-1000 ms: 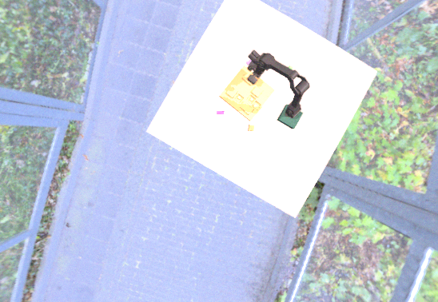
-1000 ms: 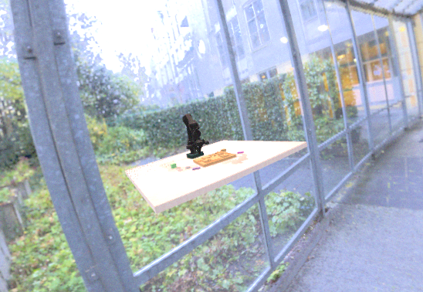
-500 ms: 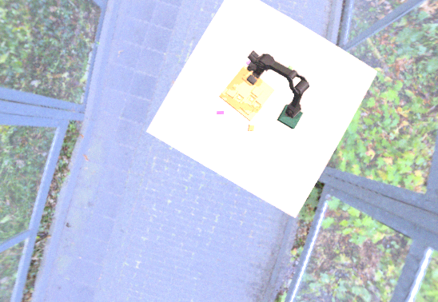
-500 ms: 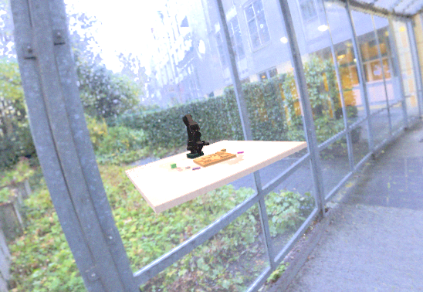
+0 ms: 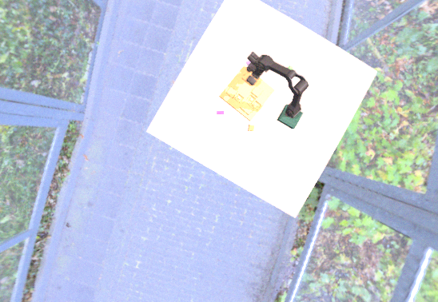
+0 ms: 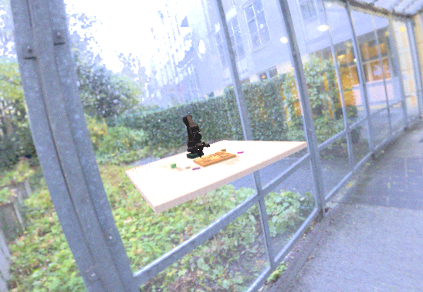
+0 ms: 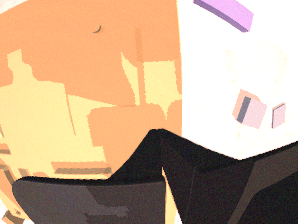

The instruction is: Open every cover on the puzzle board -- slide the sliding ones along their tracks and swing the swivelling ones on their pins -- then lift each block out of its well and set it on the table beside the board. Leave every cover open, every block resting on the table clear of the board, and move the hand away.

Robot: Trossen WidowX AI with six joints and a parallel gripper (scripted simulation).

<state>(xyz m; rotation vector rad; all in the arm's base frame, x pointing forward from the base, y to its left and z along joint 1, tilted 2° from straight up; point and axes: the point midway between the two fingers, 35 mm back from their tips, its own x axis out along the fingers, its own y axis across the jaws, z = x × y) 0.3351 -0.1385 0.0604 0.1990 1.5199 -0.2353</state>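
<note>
The puzzle board is 130 mm to the left of my gripper tip, 40 mm below it and 20 mm ahead of it. Round my gripper tip: lilac block: 110 mm to the right, 70 mm ahead, 50 mm below; green block: 220 mm behind, 160 mm to the right, 40 mm below; pink block: 330 mm to the left, 130 mm ahead, 50 mm below.
</note>
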